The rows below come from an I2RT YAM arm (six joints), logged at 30 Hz.
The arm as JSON. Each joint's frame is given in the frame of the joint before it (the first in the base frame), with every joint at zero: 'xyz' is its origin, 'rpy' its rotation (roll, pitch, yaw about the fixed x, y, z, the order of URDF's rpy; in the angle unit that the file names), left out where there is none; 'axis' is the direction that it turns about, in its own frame. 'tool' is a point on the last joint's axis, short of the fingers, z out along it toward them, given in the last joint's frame.
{
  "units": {
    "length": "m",
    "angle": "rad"
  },
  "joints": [
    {
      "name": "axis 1",
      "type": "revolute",
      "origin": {
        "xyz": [
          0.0,
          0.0,
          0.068
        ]
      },
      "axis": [
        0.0,
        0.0,
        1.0
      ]
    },
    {
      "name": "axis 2",
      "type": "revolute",
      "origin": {
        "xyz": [
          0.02,
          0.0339,
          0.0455
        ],
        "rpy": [
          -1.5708,
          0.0,
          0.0
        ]
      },
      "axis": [
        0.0,
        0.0,
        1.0
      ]
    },
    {
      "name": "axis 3",
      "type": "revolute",
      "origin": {
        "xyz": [
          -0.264,
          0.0,
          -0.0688
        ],
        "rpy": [
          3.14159,
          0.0,
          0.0
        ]
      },
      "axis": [
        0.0,
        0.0,
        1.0
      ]
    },
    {
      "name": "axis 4",
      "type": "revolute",
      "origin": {
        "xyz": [
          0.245,
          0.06,
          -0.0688
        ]
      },
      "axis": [
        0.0,
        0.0,
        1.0
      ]
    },
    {
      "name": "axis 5",
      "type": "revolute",
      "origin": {
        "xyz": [
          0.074,
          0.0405,
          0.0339
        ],
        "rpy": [
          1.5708,
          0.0,
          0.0
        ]
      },
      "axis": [
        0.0,
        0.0,
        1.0
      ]
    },
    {
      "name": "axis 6",
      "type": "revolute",
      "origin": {
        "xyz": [
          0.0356,
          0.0,
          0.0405
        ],
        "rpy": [
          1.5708,
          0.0,
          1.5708
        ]
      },
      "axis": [
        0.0,
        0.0,
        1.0
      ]
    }
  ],
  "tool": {
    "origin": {
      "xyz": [
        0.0,
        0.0,
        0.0
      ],
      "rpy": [
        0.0,
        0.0,
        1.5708
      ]
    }
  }
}
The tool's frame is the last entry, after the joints.
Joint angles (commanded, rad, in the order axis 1, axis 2, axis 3, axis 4, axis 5, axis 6), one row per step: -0.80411, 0.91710, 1.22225, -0.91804, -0.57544, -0.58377; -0.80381, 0.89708, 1.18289, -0.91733, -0.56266, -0.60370; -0.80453, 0.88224, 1.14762, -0.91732, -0.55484, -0.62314; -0.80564, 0.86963, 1.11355, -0.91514, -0.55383, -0.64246; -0.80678, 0.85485, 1.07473, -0.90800, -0.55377, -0.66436; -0.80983, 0.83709, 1.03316, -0.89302, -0.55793, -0.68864; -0.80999, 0.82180, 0.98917, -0.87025, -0.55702, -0.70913; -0.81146, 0.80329, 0.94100, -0.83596, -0.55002, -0.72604; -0.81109, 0.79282, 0.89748, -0.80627, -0.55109, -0.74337; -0.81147, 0.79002, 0.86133, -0.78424, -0.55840, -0.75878; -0.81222, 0.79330, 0.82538, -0.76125, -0.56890, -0.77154; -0.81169, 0.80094, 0.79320, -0.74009, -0.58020, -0.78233; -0.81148, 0.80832, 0.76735, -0.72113, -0.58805, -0.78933; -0.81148, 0.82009, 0.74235, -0.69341, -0.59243, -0.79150; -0.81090, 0.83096, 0.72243, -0.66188, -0.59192, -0.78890; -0.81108, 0.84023, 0.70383, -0.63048, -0.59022, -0.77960; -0.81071, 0.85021, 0.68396, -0.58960, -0.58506, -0.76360; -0.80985, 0.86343, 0.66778, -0.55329, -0.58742, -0.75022; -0.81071, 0.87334, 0.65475, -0.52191, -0.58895, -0.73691
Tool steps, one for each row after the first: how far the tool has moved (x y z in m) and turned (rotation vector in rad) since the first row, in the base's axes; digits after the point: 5 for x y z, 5 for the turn. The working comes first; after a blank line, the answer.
Tool pose at each row, in the base's axes (x y z in m, rotation vector in rad; the steps are taken from these numbers as rounded here): 0.12500, -0.10184, 0.39416, -0.08803, 2.07964, -0.21526; 0.12295, -0.10020, 0.38499, -0.09574, 2.09940, -0.22471; 0.12156, -0.09926, 0.37625, -0.10445, 2.11843, -0.22827; 0.12059, -0.09854, 0.36776, -0.11697, 2.13337, -0.22628; 0.11957, -0.09773, 0.35845, -0.13373, 2.14582, -0.22649; 0.11829, -0.09688, 0.34927, -0.15590, 2.14999, -0.23151; 0.11798, -0.09663, 0.33945, -0.17554, 2.15416, -0.23947; 0.11750, -0.09676, 0.32947, -0.19023, 2.15390, -0.26012; 0.11806, -0.09722, 0.31948, -0.20890, 2.15494, -0.26617; 0.11909, -0.09806, 0.31019, -0.22535, 2.15856, -0.25935; 0.12075, -0.09953, 0.30019, -0.23850, 2.16394, -0.24417; 0.12276, -0.10103, 0.29059, -0.25037, 2.17016, -0.22425; 0.12438, -0.10235, 0.28278, -0.25739, 2.17525, -0.20902; 0.12668, -0.10459, 0.27517, -0.25891, 2.17895, -0.19865; 0.12901, -0.10693, 0.26948, -0.25670, 2.17886, -0.19794; 0.13097, -0.10910, 0.26438, -0.24668, 2.17817, -0.19733; 0.13331, -0.11170, 0.25939, -0.23073, 2.17446, -0.20201; 0.13589, -0.11409, 0.25483, -0.22029, 2.16895, -0.19765; 0.13773, -0.11618, 0.25140, -0.20827, 2.16300, -0.19623

-0.00205, 0.00164, -0.00917, -0.00895, 0.02067, -0.00029; -0.00344, 0.00258, -0.01791, -0.01411, 0.04055, 0.00263; -0.00441, 0.00330, -0.02640, -0.01710, 0.05660, 0.01086; -0.00543, 0.00411, -0.03571, -0.02349, 0.07075, 0.02133; -0.00671, 0.00496, -0.04489, -0.03589, 0.07753, 0.03430; -0.00702, 0.00521, -0.05471, -0.04930, 0.08425, 0.04425; -0.00750, 0.00508, -0.06469, -0.06984, 0.08657, 0.04589; -0.00694, 0.00462, -0.07468, -0.08166, 0.09022, 0.05622; -0.00591, 0.00378, -0.08397, -0.08337, 0.09569, 0.07008; -0.00425, 0.00231, -0.09397, -0.07778, 0.10221, 0.08492; -0.00224, 0.00081, -0.10357, -0.06831, 0.10934, 0.10070; -0.00062, -0.00051, -0.11138, -0.06023, 0.11493, 0.11129; 0.00168, -0.00275, -0.11899, -0.05339, 0.11855, 0.11621; 0.00401, -0.00509, -0.12468, -0.05200, 0.11813, 0.11499; 0.00597, -0.00726, -0.12978, -0.04752, 0.11602, 0.10842; 0.00831, -0.00986, -0.13477, -0.04448, 0.11028, 0.09590; 0.01089, -0.01225, -0.13933, -0.03746, 0.10332, 0.09109; 0.01273, -0.01434, -0.14276, -0.03186, 0.09583, 0.08401
